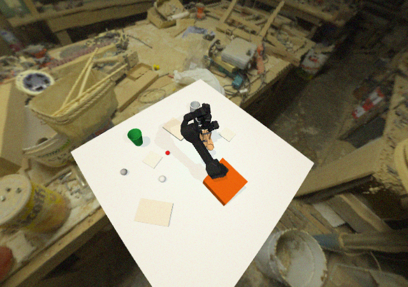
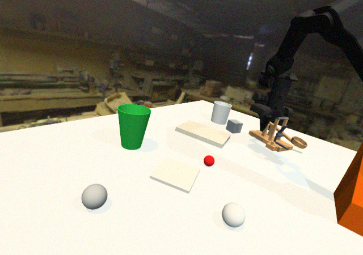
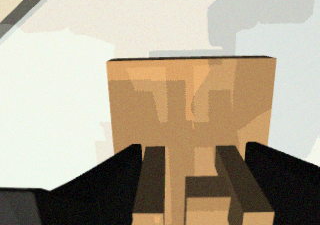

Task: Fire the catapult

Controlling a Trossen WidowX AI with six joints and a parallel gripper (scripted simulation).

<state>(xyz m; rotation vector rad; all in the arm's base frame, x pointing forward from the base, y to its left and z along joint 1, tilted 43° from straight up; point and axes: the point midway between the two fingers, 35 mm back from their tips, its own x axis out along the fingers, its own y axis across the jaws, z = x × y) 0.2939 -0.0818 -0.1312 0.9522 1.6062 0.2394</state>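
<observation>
The red ball lies 80 mm ahead of my gripper tip, 280 mm to the left of it and 60 mm below it. Also, from my gripper tip: grey cube: 140 mm ahead, 80 mm to the right, 50 mm below; then white ball: 50 mm behind, 430 mm to the left, 60 mm below; then white mug: 250 mm ahead, 130 mm to the right, 50 mm below.
</observation>
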